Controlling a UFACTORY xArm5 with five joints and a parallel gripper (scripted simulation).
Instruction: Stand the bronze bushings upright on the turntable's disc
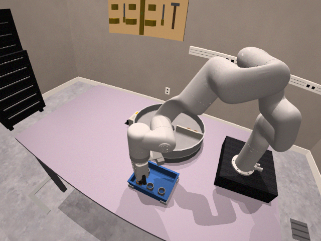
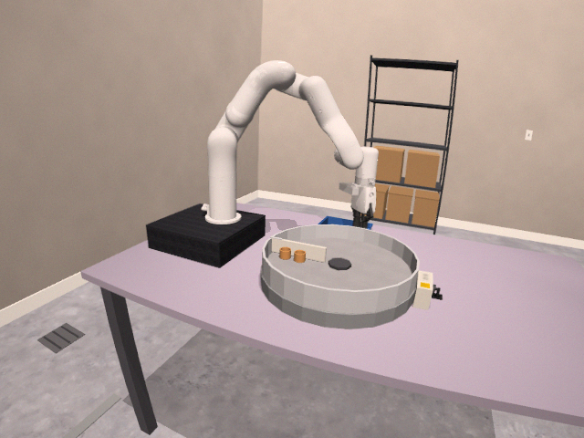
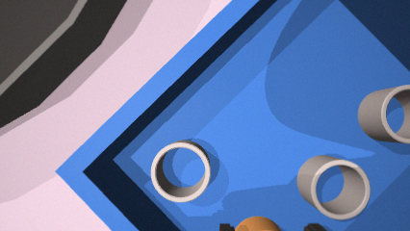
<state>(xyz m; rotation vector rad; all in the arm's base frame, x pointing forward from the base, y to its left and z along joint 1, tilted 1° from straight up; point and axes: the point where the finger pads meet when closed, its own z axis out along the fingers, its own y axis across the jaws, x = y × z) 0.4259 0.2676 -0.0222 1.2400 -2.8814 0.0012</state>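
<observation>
My hand is 5 cm past the blue crate, 3 cm to the left of it and 3 cm above it. Also, from my hand: turntable disc (3 cm ahead, 37 cm to the right).
</observation>
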